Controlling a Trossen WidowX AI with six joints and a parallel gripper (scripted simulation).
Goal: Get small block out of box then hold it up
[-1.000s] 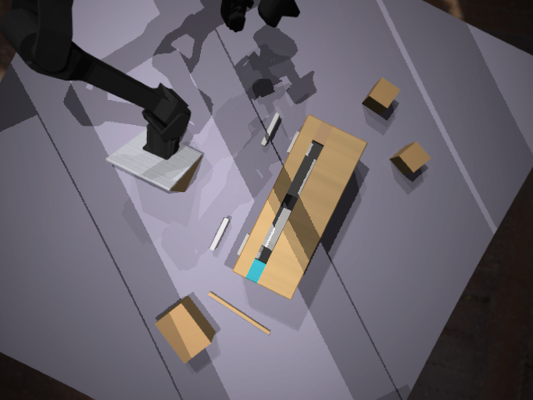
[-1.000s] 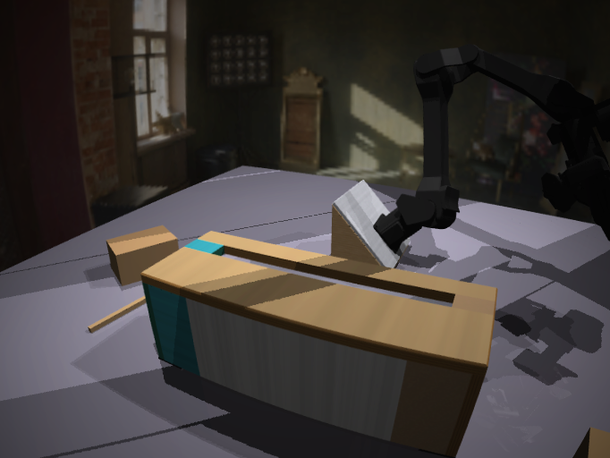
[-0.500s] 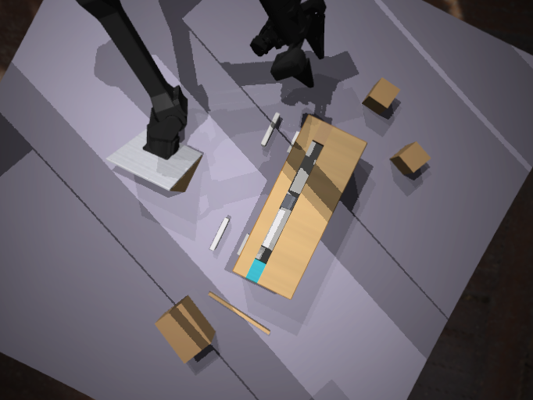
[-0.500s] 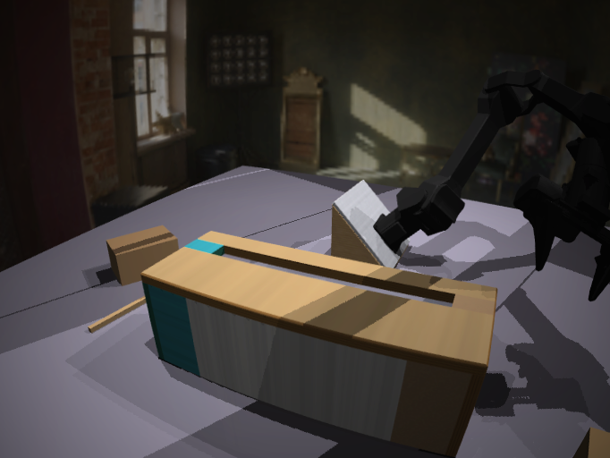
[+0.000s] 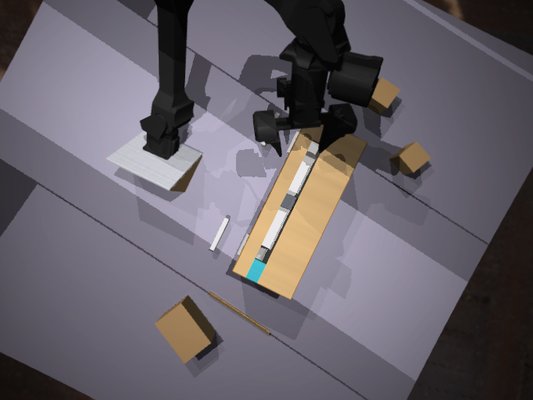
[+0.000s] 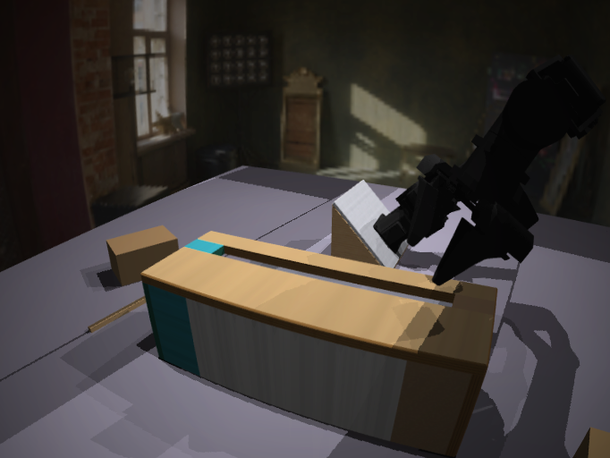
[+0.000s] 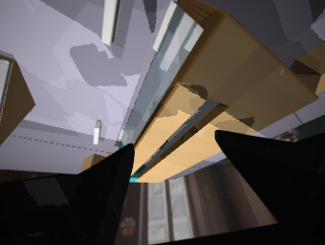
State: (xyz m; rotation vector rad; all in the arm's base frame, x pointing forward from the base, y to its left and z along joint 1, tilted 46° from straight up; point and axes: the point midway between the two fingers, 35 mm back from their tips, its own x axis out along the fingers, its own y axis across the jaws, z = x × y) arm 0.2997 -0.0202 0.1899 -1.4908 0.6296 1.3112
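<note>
The wooden box is 100 mm to the right of my gripper tip, 90 mm below it and 10 mm ahead of it. Also, from my gripper tip: thin wooden stick 420 mm to the right, 150 mm below, 30 mm ahead; then wooden block 490 mm to the right, 120 mm below, 80 mm behind.
</note>
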